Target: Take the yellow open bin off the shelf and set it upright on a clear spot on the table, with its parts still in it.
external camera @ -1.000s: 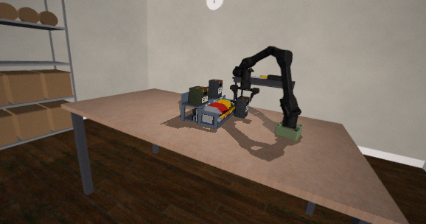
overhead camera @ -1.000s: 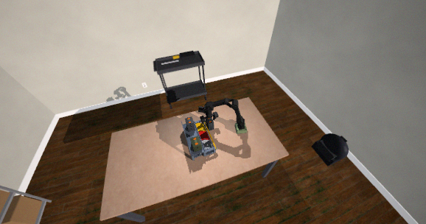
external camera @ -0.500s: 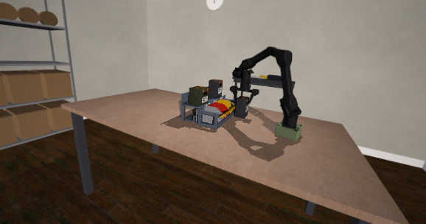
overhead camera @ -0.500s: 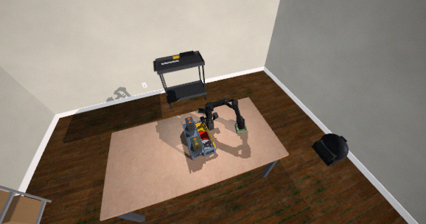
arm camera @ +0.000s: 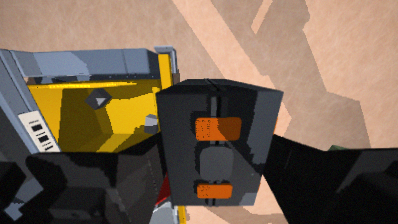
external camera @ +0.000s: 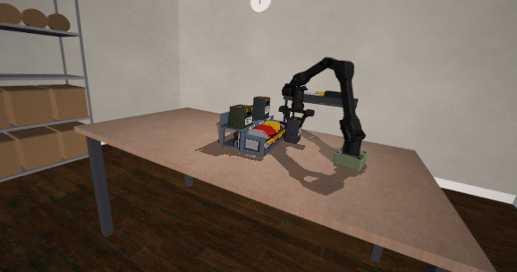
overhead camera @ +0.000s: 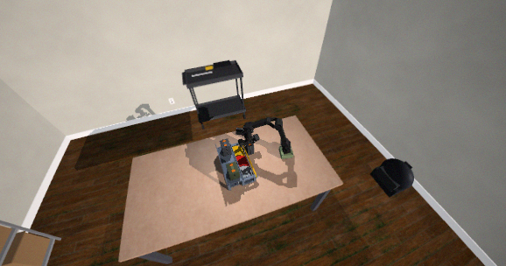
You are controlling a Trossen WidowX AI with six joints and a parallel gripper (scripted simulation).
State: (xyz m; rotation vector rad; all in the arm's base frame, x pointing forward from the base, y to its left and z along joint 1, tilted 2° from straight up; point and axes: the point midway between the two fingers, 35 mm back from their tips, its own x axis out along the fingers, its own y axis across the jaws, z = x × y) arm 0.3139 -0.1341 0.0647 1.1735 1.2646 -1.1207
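Right now my hand is 60 mm above the black box. From my hand the other things lie so: yellow bar: 120 mm to the left, 60 mm below, 40 mm ahead; yellow open bin: 130 mm ahead, 80 mm below, 20 mm to the left; red bin: 130 mm to the left, 120 mm ahead, 80 mm below.
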